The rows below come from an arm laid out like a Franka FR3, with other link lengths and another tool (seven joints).
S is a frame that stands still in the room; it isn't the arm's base.
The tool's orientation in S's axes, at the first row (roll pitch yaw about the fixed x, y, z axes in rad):
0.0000 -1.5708 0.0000
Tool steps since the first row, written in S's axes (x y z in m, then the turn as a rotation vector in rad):
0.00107 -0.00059 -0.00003 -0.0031 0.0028 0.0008
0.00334 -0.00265 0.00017 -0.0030 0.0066 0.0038
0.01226 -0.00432 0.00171 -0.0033 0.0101 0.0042
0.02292 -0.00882 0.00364 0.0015 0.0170 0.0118
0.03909 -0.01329 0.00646 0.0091 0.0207 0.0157
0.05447 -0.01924 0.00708 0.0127 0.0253 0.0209
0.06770 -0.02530 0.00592 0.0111 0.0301 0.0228
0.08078 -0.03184 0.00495 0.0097 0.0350 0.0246
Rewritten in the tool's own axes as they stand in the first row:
-0.00003 -0.00059 -0.00107 0.0008 0.0028 0.0031
0.00017 -0.00265 -0.00334 0.0038 0.0066 0.0030
0.00171 -0.00432 -0.01226 0.0042 0.0101 0.0033
0.00364 -0.00882 -0.02292 0.0118 0.0170 -0.0015
0.00646 -0.01329 -0.03909 0.0157 0.0207 -0.0091
0.00708 -0.01924 -0.05447 0.0209 0.0253 -0.0127
0.00592 -0.02530 -0.06770 0.0228 0.0301 -0.0111
0.00495 -0.03184 -0.08078 0.0246 0.0350 -0.0097

